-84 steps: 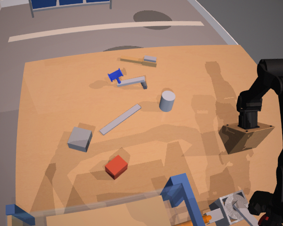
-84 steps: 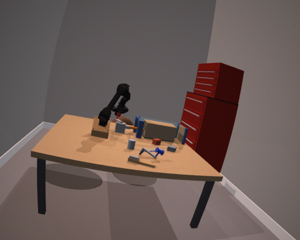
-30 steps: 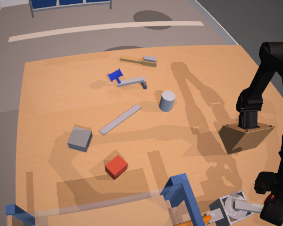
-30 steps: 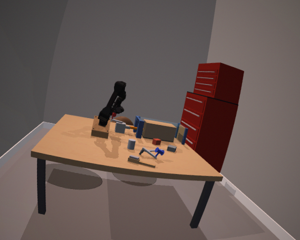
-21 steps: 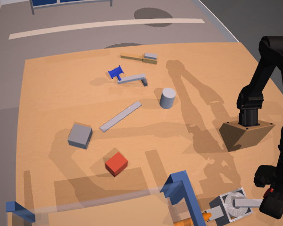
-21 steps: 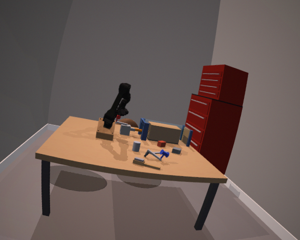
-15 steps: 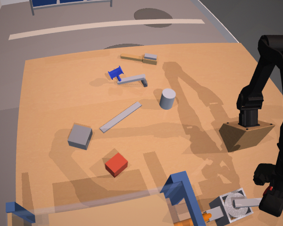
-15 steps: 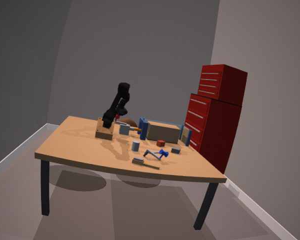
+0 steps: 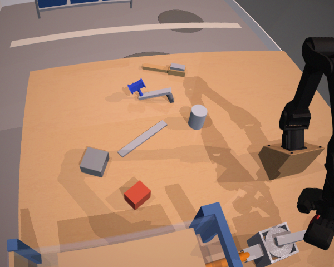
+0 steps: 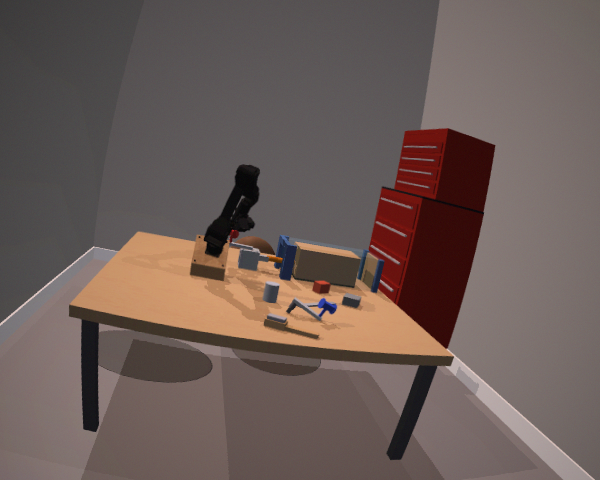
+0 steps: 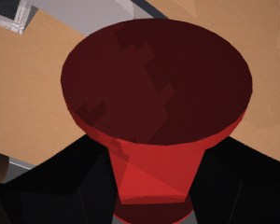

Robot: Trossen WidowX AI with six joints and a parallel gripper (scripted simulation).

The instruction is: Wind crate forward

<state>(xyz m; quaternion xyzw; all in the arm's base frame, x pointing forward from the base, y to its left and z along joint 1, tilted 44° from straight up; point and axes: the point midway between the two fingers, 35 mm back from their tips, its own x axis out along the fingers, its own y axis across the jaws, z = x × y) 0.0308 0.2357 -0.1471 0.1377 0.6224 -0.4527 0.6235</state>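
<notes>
Right now the red-gripped winch handle is 5 cm ahead of my gripper tip, 1 cm to the right of it and 3 cm below it. From my gripper tip the other things lie so: blue steel frame: 27 cm ahead, 2 cm to the left, 3 cm below; red knob: 1 cm ahead, 1 cm to the right; grey winch: 10 cm ahead, 2 cm to the right, 10 cm below.
</notes>
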